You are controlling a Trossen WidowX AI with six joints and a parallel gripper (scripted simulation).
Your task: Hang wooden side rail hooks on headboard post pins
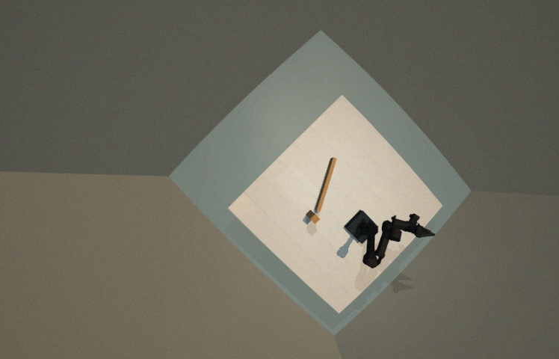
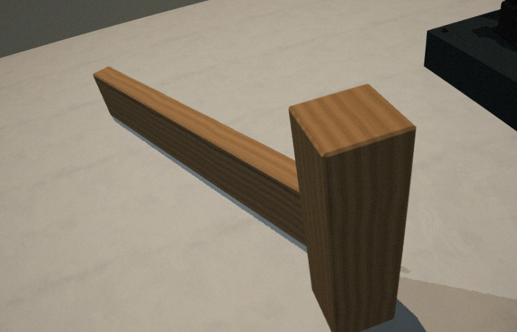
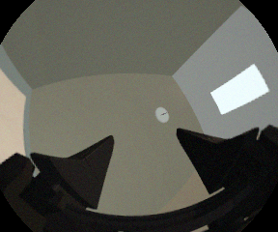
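Now: gripper tip 49 cm to the right of the wooden headboard post, 40 cm above it and 37 cm short of it.
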